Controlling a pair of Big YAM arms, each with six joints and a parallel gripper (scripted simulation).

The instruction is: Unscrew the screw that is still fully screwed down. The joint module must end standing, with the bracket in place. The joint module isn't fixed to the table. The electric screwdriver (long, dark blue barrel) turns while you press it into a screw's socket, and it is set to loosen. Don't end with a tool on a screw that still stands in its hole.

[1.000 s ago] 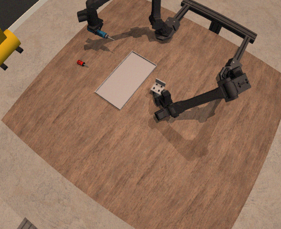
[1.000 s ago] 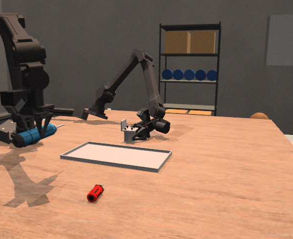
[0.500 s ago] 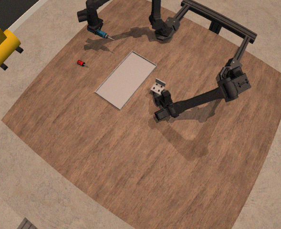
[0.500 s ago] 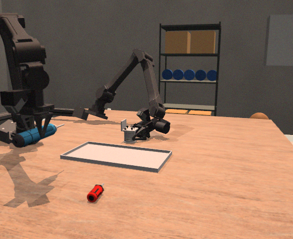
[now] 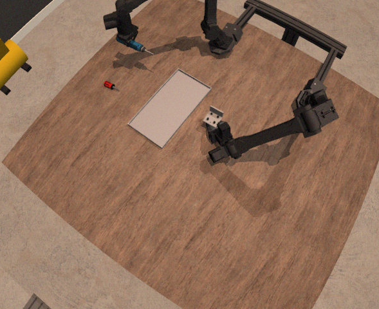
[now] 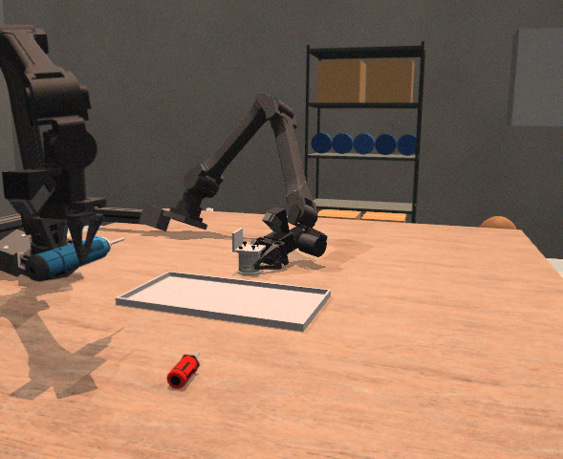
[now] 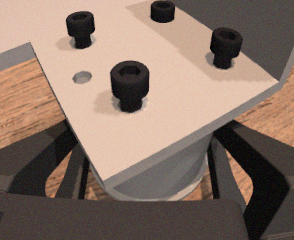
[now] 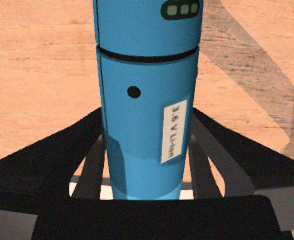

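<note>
My left hand is 10 mm below the joint module. Also, from my left hand: shallow grey tray: 220 mm to the right, 60 mm ahead, 20 mm below; pale l-shaped bracket: 50 mm above; red manual screwdriver: 550 mm to the right, 180 mm ahead, 10 mm below.
</note>
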